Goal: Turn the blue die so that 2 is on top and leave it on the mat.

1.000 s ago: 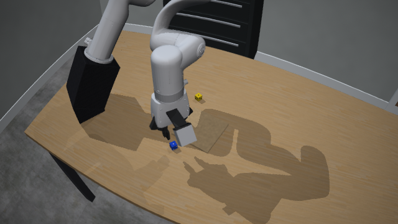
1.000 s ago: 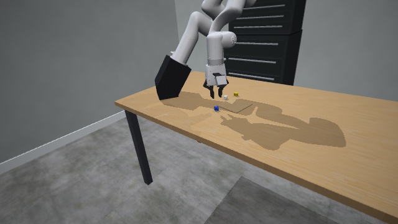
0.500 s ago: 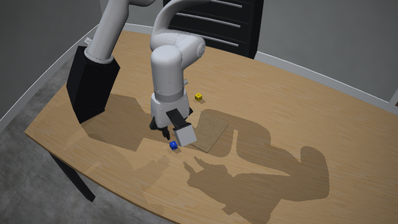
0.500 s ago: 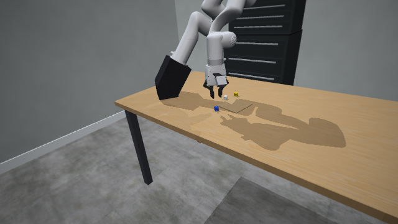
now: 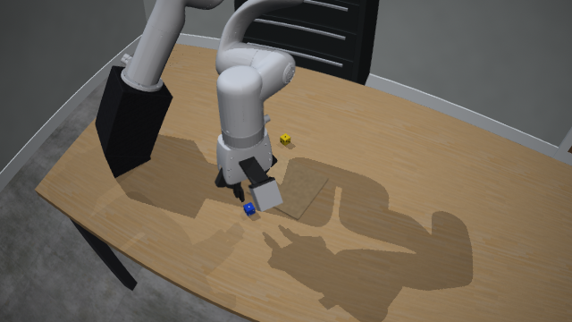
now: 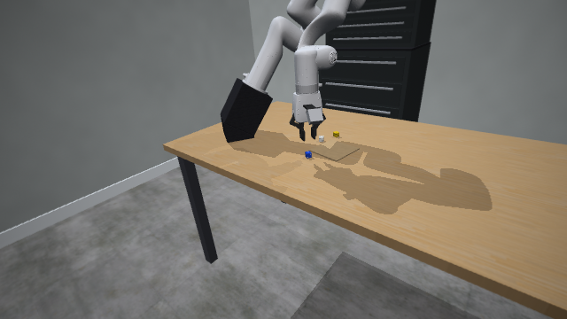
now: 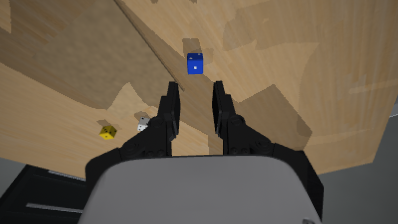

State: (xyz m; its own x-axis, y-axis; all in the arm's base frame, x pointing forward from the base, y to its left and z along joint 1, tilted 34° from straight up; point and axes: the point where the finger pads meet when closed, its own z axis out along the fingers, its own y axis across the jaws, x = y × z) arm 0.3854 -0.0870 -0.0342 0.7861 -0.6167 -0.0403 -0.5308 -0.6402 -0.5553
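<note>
Right now the blue die is 90 mm below my hand. Also, from my hand: white die 160 mm to the left, 90 mm below, 50 mm behind; yellow die 230 mm to the left, 90 mm below, 30 mm behind; mat 110 mm to the left, 90 mm below, 40 mm ahead.
</note>
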